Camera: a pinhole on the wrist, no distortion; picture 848 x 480 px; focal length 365.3 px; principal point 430.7 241.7 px. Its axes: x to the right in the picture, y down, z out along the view. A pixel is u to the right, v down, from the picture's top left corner.
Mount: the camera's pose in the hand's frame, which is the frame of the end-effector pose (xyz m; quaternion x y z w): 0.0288 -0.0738 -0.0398 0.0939 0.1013 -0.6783 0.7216
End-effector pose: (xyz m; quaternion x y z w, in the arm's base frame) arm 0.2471 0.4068 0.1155 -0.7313 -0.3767 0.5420 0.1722
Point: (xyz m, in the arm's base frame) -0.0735 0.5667 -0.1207
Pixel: 332 437
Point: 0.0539 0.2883 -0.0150
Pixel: 39 169
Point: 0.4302 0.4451 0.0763
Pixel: behind the camera
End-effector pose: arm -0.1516 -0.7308 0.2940 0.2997 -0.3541 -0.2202 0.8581
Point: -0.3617 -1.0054 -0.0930
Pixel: outside the picture
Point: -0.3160 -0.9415 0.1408
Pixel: 713 63
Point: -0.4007 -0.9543 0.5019
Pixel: 320 277
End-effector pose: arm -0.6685 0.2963 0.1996 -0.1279 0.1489 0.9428 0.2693
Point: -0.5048 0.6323 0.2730
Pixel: 714 178
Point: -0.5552 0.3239 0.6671
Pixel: 231 19
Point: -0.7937 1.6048 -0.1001
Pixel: outside the picture
